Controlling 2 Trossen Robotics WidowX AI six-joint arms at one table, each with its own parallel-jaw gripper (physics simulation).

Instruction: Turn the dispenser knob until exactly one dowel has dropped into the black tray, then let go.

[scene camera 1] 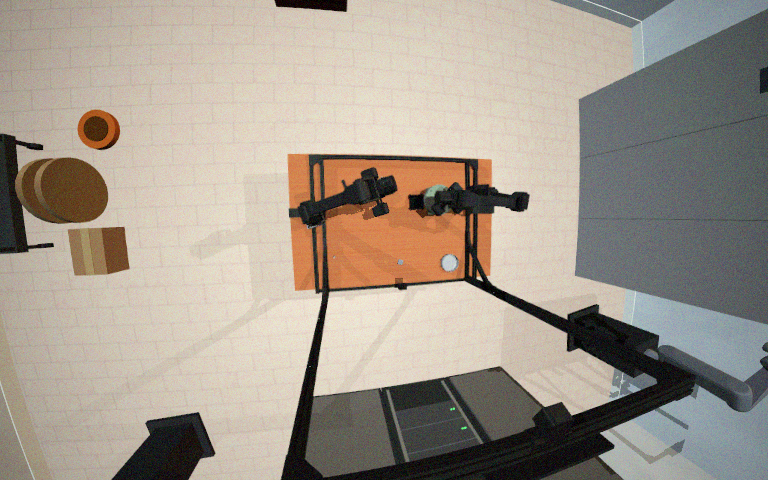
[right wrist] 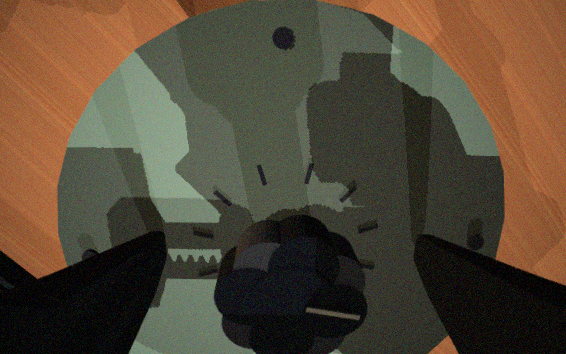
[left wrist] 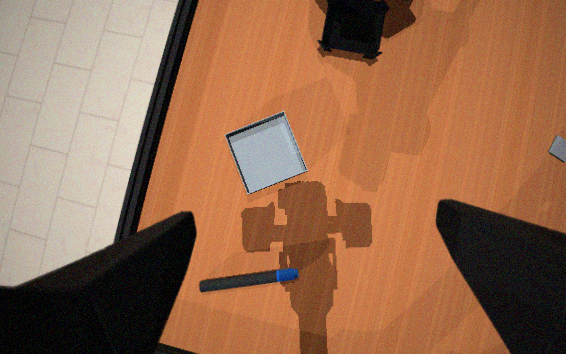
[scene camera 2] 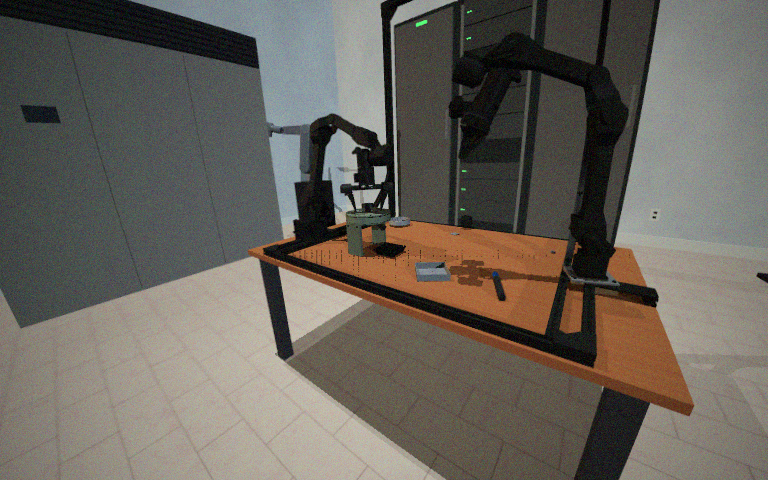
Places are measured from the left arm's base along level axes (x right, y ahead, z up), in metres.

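Pixels of known places: left gripper, fingertip midpoint: (left wrist: 314,217) (scene camera 2: 461,158); right gripper, fingertip midpoint: (scene camera 2: 368,211); left arm's base, origin of the base link: (scene camera 2: 588,273); right arm's base, origin of the base link: (scene camera 1: 481,193) (scene camera 2: 310,220).
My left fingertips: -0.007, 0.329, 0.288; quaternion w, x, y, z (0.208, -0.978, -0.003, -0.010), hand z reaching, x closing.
Observation:
For each thing: its middle in the pictures, then the offset to it from my left fingertips, as dx, dy, dz.
- green round-topped dispenser, body centre: (right wrist: 284,232) (scene camera 2: 368,215) (scene camera 1: 438,199) +0.115, +0.332, -0.190
- black tray, body centre: (left wrist: 352,28) (scene camera 2: 389,250) (scene camera 1: 416,202) +0.094, +0.246, -0.308
- grey open box, body centre: (left wrist: 266,153) (scene camera 2: 431,271) -0.040, +0.067, -0.310
- black marker with a blue end, body centre: (left wrist: 249,280) (scene camera 2: 498,284) -0.072, -0.112, -0.312
- round pale dish, body centre: (scene camera 2: 399,222) (scene camera 1: 449,262) +0.506, +0.345, -0.304
- small grey block, body centre: (left wrist: 560,148) (scene camera 1: 400,262) +0.402, +0.056, -0.319
The green round-topped dispenser (scene camera 1: 433,194) (scene camera 2: 355,238) (right wrist: 160,175) stands on legs on the table. Its black lobed knob (right wrist: 295,280) has a pale pointer line toward the lower right in the right wrist view. The black tray (scene camera 1: 415,202) (scene camera 2: 389,249) (left wrist: 355,27) lies at the dispenser's foot; its inside is too dark to show any dowel. My right gripper (scene camera 2: 366,207) (right wrist: 292,246) is open above the dispenser top, its fingers on either side of the knob and apart from it. My left gripper (scene camera 1: 374,191) (scene camera 2: 465,149) (left wrist: 314,217) is open and empty, high above the table.
A grey open box (scene camera 2: 432,275) (left wrist: 267,155) and a black marker with a blue end (scene camera 2: 498,287) (left wrist: 240,281) lie below the left gripper. A round pale dish (scene camera 1: 449,262) (scene camera 2: 399,221) and a small grey block (scene camera 1: 400,262) (left wrist: 558,148) lie farther off. A black frame runs along the table edges.

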